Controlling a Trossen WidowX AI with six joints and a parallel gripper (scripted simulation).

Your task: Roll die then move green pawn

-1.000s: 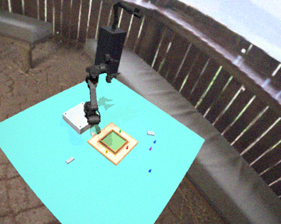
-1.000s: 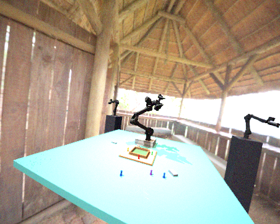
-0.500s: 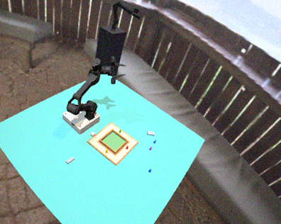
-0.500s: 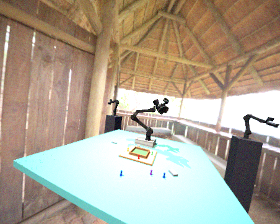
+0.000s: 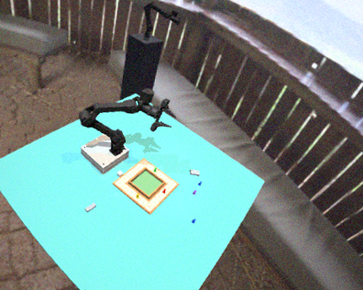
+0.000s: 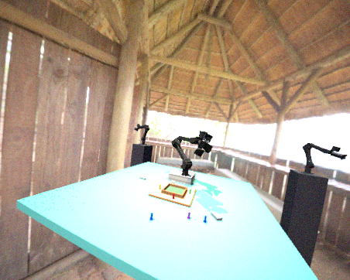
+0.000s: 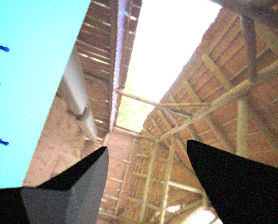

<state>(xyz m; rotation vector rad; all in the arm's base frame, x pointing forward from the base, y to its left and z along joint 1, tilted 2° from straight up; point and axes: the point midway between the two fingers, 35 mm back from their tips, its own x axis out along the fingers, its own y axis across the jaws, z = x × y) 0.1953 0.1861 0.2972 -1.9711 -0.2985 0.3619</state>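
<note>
My gripper tip is 100 mm past the white die, 250 mm to the left of it and 360 mm above it. Also, from my gripper tip: red pawn 160 mm ahead, 130 mm to the right, 350 mm below; then green felt tray 50 mm ahead, 170 mm to the right, 370 mm below; then green pawn 10 mm ahead, 60 mm to the right, 350 mm below.
</note>
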